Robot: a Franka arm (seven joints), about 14 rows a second.
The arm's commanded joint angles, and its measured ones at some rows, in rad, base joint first. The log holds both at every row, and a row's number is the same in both.
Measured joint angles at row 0: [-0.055 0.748 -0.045 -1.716 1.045 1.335 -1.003]
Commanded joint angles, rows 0 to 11: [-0.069 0.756 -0.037 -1.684 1.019 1.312 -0.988]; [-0.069 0.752 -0.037 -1.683 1.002 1.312 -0.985]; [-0.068 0.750 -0.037 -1.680 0.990 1.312 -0.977]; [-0.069 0.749 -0.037 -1.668 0.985 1.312 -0.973]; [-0.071 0.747 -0.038 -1.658 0.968 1.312 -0.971]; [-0.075 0.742 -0.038 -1.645 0.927 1.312 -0.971]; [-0.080 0.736 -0.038 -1.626 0.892 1.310 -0.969]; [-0.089 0.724 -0.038 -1.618 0.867 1.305 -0.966]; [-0.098 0.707 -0.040 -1.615 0.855 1.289 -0.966]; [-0.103 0.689 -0.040 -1.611 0.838 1.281 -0.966]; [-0.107 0.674 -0.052 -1.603 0.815 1.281 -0.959]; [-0.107 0.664 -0.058 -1.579 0.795 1.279 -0.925]
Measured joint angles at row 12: [-0.096 0.703 -0.055 -1.606 0.842 1.296 -0.983]
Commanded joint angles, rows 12 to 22: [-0.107 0.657 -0.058 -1.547 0.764 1.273 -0.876]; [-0.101 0.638 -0.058 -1.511 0.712 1.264 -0.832]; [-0.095 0.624 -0.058 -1.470 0.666 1.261 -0.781]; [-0.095 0.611 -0.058 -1.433 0.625 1.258 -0.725]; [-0.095 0.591 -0.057 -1.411 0.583 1.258 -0.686]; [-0.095 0.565 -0.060 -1.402 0.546 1.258 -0.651]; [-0.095 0.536 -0.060 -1.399 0.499 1.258 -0.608]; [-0.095 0.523 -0.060 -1.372 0.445 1.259 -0.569]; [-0.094 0.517 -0.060 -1.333 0.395 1.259 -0.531]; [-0.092 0.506 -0.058 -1.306 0.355 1.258 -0.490]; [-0.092 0.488 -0.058 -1.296 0.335 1.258 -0.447]
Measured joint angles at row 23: [-0.101 0.510 -0.057 -1.339 0.390 1.272 -0.538]
